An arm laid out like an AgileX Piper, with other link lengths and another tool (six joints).
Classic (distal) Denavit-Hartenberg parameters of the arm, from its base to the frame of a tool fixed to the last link. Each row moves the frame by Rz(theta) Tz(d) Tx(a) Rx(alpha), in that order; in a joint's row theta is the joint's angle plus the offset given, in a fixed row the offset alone. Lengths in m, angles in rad.
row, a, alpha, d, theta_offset
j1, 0, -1.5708, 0.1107, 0
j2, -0.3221, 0, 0, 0.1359
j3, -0.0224, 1.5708, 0, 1.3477
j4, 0, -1.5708, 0.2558, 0
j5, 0, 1.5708, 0, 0
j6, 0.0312, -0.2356, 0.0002, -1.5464
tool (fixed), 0, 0, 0.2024, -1.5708
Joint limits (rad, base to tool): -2.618..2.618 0..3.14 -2.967..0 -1.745..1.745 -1.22..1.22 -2.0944..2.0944
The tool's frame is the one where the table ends.
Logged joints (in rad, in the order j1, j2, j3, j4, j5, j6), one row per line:
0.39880, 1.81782, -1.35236, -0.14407, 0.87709, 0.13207
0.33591, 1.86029, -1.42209, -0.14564, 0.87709, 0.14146
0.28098, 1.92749, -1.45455, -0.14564, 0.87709, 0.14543
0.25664, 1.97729, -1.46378, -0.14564, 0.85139, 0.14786
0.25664, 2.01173, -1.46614, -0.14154, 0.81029, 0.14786
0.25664, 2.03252, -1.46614, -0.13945, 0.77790, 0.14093
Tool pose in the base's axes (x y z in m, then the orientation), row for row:
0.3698, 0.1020, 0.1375, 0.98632, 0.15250, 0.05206, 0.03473
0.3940, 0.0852, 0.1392, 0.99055, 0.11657, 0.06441, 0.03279
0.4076, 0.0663, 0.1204, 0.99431, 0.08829, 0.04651, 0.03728
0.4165, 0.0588, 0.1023, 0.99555, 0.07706, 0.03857, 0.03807
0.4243, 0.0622, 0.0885, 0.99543, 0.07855, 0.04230, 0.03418
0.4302, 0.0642, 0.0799, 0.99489, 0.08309, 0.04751, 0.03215
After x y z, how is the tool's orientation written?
As a quaternion, x y z w.
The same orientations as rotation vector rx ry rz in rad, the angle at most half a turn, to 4 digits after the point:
3.0319, 0.4688, 0.1600
3.0486, 0.3588, 0.1982
3.0517, 0.2710, 0.1427
3.0540, 0.2364, 0.1183
3.0610, 0.2415, 0.1301
3.0631, 0.2558, 0.1463

